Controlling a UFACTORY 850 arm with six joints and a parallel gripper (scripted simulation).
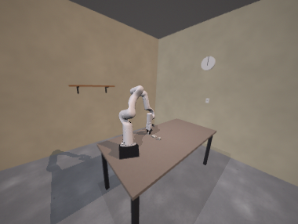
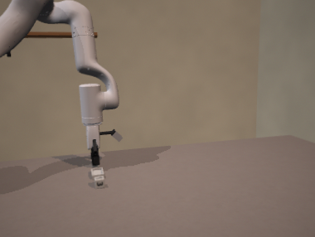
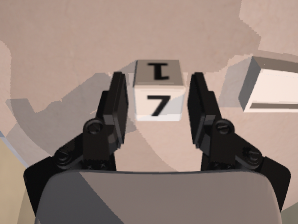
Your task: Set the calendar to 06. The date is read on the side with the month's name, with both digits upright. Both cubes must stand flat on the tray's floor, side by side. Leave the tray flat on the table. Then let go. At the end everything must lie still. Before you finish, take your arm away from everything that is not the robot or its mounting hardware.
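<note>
Now: the white number cube 220 mm to the right of my hand, 40 mm ahead of it and 20 mm below it. Round my hand: white calendar tray 110 mm to the right, 20 mm below, 20 mm ahead.
</note>
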